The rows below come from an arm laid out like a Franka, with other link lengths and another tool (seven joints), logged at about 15 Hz.
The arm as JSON. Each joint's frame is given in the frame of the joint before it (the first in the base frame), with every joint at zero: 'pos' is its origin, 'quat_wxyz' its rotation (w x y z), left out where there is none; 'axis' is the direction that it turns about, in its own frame. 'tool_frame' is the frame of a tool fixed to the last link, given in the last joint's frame.
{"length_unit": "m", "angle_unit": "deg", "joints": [
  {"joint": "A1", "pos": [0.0, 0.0, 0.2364], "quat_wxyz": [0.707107, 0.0, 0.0, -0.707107], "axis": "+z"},
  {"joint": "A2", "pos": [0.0, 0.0, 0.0], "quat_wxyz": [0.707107, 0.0, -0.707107, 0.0], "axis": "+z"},
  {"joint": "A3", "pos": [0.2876, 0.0, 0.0], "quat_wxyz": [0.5, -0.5, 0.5, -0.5], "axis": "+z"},
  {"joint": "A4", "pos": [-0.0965, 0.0, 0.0], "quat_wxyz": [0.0, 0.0, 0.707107, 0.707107], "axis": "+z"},
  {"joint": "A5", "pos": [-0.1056, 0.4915, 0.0], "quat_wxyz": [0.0, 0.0, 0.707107, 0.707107], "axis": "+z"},
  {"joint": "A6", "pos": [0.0, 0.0, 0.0], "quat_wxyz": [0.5, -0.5, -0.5, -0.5], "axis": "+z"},
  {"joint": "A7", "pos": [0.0, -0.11, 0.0], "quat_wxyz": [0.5, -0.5, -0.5, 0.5], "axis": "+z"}
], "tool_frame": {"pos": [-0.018, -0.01, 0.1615], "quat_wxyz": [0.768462, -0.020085, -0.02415, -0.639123]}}
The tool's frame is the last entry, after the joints.
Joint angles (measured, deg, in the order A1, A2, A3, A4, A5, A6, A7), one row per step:
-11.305, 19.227, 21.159, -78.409, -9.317, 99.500, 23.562
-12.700, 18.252, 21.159, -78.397, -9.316, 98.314, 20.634
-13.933, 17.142, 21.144, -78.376, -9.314, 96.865, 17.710
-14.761, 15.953, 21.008, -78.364, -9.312, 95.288, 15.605
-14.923, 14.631, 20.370, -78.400, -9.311, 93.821, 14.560
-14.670, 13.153, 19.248, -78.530, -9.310, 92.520, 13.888
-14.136, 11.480, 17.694, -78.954, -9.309, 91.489, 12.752
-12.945, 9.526, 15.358, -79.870, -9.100, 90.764, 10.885
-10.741, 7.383, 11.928, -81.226, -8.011, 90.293, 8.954
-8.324, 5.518, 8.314, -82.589, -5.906, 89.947, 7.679
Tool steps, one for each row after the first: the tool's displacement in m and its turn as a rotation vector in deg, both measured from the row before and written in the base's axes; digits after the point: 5 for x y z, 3 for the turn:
-0.00335, -0.01907, 0.01070, -0.559, 0.312, 1.471
-0.00516, -0.01675, 0.01190, -0.604, 0.467, 1.592
-0.00663, -0.01253, 0.01232, -0.604, 0.525, 1.046
-0.00745, -0.00948, 0.01322, -0.687, 0.326, 0.167
-0.00804, -0.00954, 0.01421, -0.777, 0.114, -0.261
-0.00859, -0.01047, 0.01395, -0.868, 0.014, 0.077
-0.00951, -0.01016, 0.01262, -0.802, 0.043, 0.720
-0.01039, -0.00807, 0.01035, 0.038, 0.078, 0.746
-0.00955, -0.00593, 0.00687, 1.338, 0.082, 0.150

